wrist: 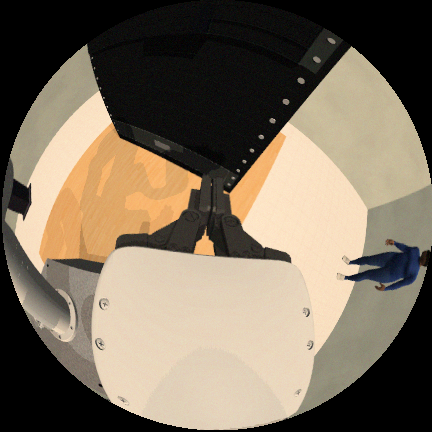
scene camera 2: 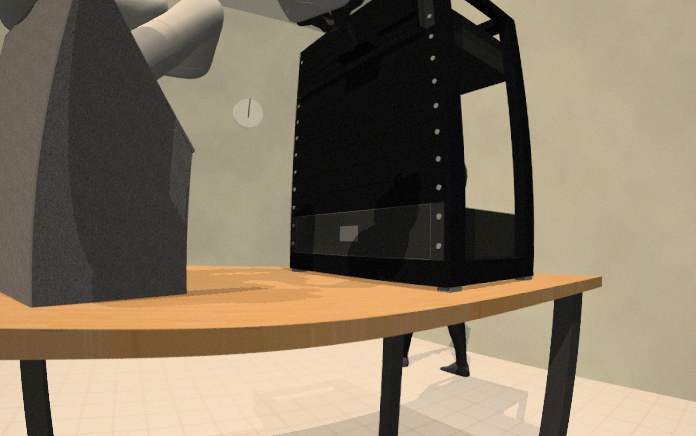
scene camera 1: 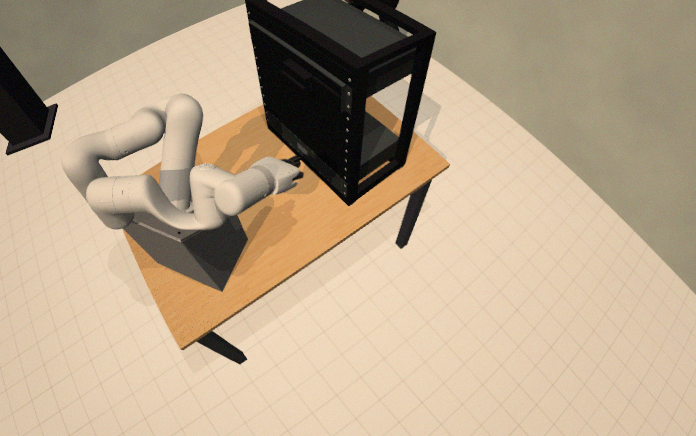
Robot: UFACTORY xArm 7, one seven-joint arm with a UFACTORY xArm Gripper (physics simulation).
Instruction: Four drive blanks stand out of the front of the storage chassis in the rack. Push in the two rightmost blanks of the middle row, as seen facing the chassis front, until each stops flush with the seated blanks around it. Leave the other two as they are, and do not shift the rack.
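Places are measured from the arm's base along level axes (x ahead, y left, z up), in centimetres.
Pixels of known places: gripper, between the fingertips: (wrist: 208, 189) (scene camera 2: 349, 48) (scene camera 1: 297, 161); arm's base, origin of its link: (wrist: 59, 314) (scene camera 2: 94, 88).
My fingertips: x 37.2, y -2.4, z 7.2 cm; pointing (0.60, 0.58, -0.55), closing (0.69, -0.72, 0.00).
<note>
For each thing: its middle in the pictures, then the offset to it from my fingertips. "*": a spot on its surface instead. Level surfaces: height alone.
- storage chassis, a spot on its surface: (wrist: 315, 52) (scene camera 1: 347, 103) * dz +12.9, dx +15.2, dy +4.2 cm
- dark raised shape, a spot on its surface: (scene camera 1: 297, 72) * dz +15.5, dx +5.8, dy +17.5 cm
- wooden table, height of its surface: dz -35.0 cm
- panel with a pale label, a spot on its surface: (scene camera 2: 348, 233) * dz -25.8, dx +6.7, dy +25.4 cm
The black rack (scene camera 1: 348, 154) (scene camera 2: 452, 179) (wrist: 287, 112) stands upright on the table. The storage chassis (scene camera 1: 346, 95) (wrist: 315, 52) is in its upper part. A dark raised shape (scene camera 1: 297, 72) stands out of the chassis front, but it is too dark to tell single drive blanks, their rows or their depth. My gripper (scene camera 1: 299, 166) (wrist: 208, 189) is shut and empty. In the wrist view its fingertips overlap the lower right corner of the rack front. In the scene camera 2 view the hand is at the top edge, in front of the rack's upper part, and its fingertips are hard to make out.
The wooden table (scene camera 1: 313, 225) (scene camera 2: 333, 310) (wrist: 175, 205) carries the rack and the grey arm base (scene camera 1: 205, 256) (scene camera 2: 118, 179). A panel with a pale label (scene camera 2: 348, 233) fills the rack's bottom. A person in blue (wrist: 405, 265) stands off the table. Another person's legs (scene camera 2: 458, 344) show behind the table.
</note>
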